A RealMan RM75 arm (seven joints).
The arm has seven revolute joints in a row. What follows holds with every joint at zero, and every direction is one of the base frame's.
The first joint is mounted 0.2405 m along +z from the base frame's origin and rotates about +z.
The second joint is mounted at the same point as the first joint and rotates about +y.
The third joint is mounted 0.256 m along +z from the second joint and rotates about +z.
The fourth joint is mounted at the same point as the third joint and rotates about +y.
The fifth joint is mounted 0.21 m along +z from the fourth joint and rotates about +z.
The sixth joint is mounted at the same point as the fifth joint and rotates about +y.
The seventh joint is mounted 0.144 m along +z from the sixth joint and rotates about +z.
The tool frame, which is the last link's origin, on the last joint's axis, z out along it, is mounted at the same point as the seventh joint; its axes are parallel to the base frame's.
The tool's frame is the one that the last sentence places.
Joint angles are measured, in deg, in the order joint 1, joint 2, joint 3, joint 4, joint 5, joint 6, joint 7. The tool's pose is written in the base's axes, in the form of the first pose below.
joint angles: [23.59, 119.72, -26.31, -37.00, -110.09, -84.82, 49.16]
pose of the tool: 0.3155 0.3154 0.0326 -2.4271 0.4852 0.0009
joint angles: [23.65, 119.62, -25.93, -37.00, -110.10, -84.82, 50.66]
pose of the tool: 0.3160 0.3159 0.0342 -2.4312 0.5030 -0.0207
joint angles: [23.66, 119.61, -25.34, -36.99, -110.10, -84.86, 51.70]
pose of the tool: 0.3168 0.3160 0.0357 -2.4300 0.5190 -0.0366
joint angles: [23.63, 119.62, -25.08, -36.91, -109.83, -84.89, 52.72]
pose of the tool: 0.3170 0.3160 0.0365 -2.4310 0.5368 -0.0513
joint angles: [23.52, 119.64, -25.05, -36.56, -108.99, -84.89, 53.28]
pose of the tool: 0.3168 0.3158 0.0367 -2.4266 0.5578 -0.0587
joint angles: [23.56, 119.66, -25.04, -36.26, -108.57, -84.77, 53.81]
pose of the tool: 0.3164 0.3163 0.0363 -2.4272 0.5719 -0.0672
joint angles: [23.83, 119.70, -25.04, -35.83, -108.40, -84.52, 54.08]
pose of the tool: 0.3153 0.3176 0.0349 -2.4303 0.5809 -0.0731
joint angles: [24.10, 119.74, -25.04, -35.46, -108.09, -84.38, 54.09]
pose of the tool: 0.3138 0.3191 0.0339 -2.4293 0.5887 -0.0719
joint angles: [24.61, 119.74, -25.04, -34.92, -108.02, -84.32, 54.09]
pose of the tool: 0.3112 0.3212 0.0320 -2.4347 0.5957 -0.0702
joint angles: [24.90, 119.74, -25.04, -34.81, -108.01, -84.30, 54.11]
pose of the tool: 0.3097 0.3226 0.0316 -2.4360 0.5972 -0.0671
